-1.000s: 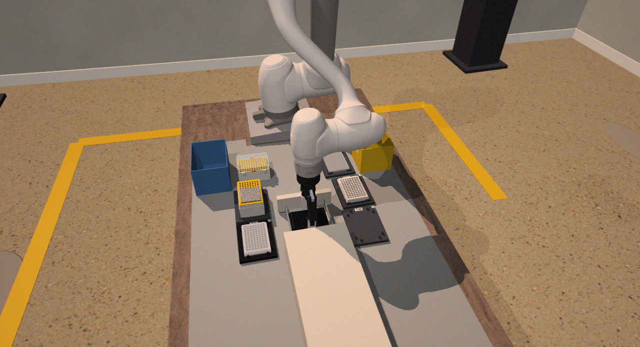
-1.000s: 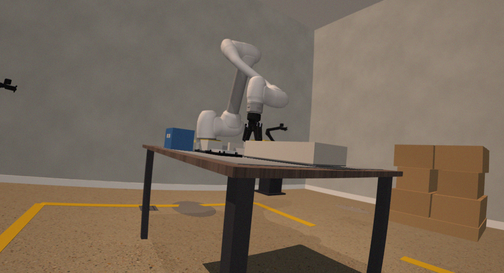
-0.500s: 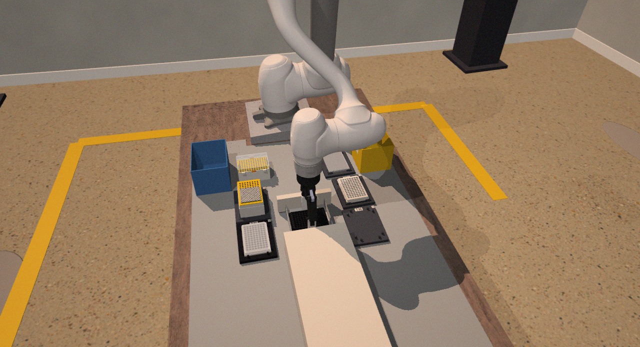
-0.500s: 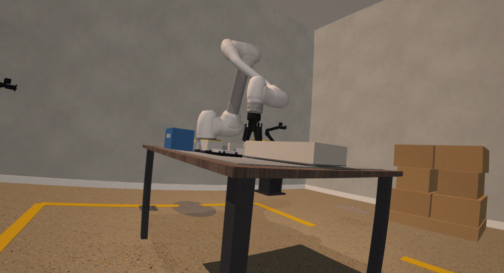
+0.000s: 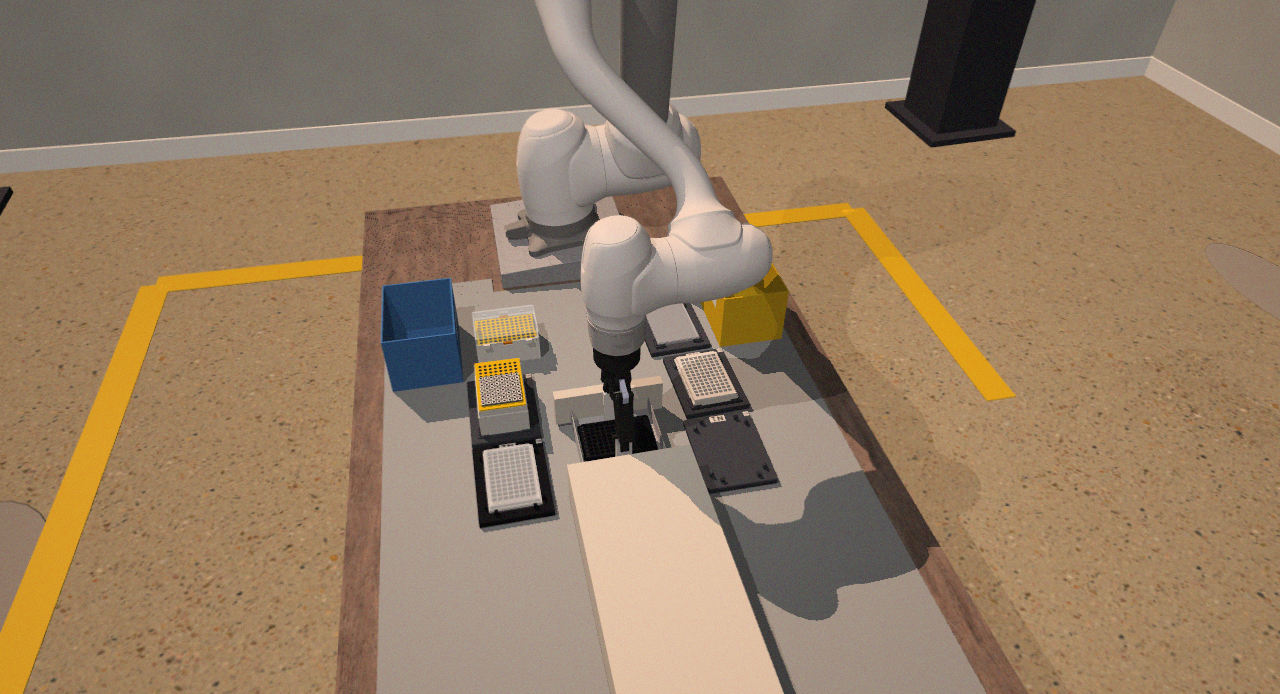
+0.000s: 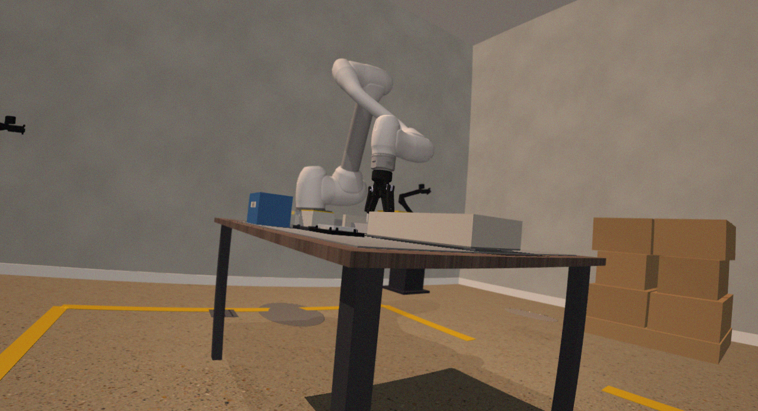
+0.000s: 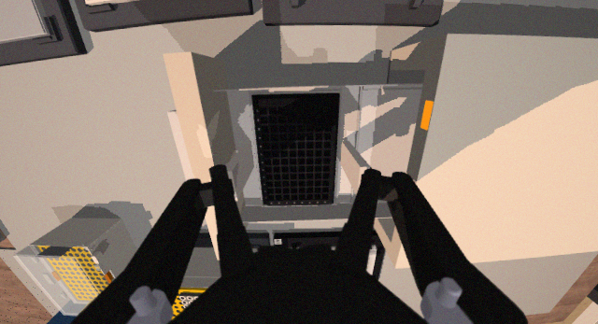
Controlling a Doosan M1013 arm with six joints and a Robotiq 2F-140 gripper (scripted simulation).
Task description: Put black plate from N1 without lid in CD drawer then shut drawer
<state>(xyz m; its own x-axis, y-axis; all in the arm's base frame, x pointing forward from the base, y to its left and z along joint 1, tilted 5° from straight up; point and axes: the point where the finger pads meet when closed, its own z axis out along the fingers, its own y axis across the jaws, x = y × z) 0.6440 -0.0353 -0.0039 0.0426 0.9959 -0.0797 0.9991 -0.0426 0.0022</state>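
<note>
The black plate is 20 mm below my hand. The rest, counted from my hand: work nest N1: 60 mm ahead, 180 mm to the left, 30 mm below; then cooler CD: 170 mm ahead, 10 mm to the right, 10 mm below; then drawer: 40 mm ahead, 20 mm below.
</note>
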